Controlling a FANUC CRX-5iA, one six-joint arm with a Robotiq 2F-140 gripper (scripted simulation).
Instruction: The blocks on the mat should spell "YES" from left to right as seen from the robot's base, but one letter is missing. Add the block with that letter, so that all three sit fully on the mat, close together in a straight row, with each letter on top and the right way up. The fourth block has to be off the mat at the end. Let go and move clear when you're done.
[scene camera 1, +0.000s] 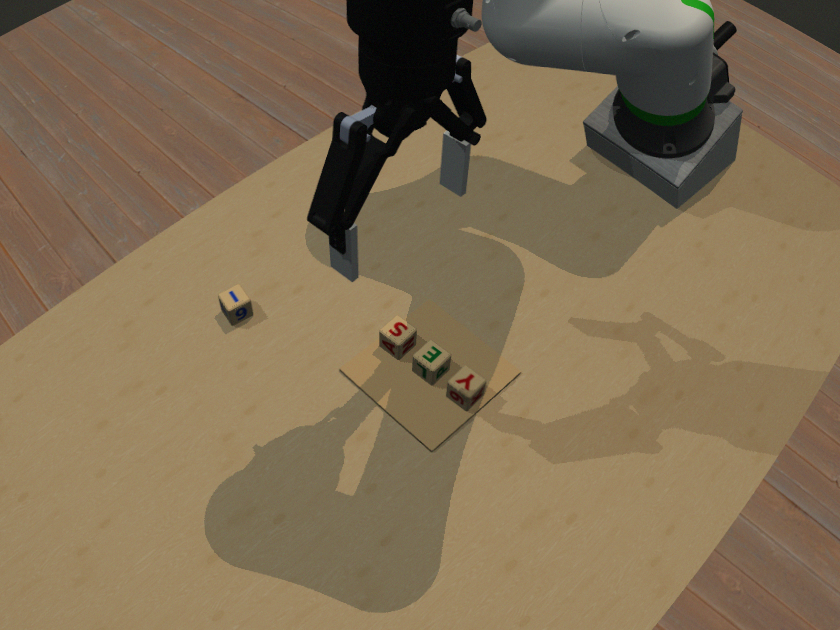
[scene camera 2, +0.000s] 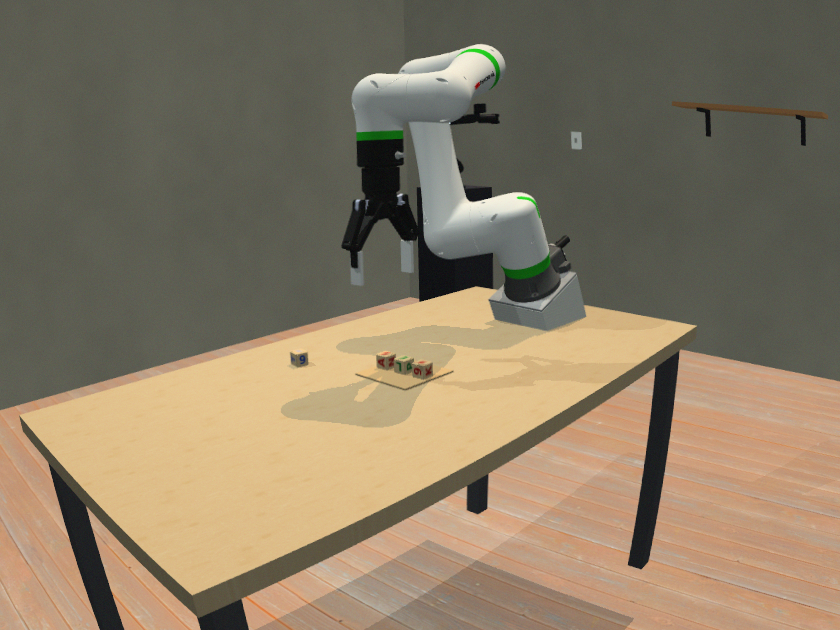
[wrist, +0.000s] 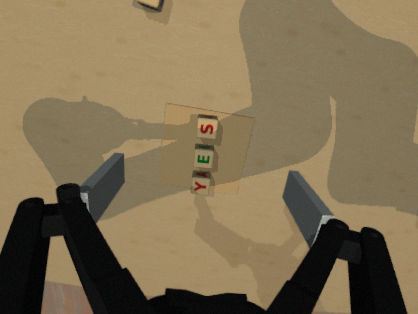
my gripper: scene camera 1; scene camera 2; wrist 206, 176
same spot on my gripper: (scene camera 2: 360, 224) = (scene camera 1: 352, 178)
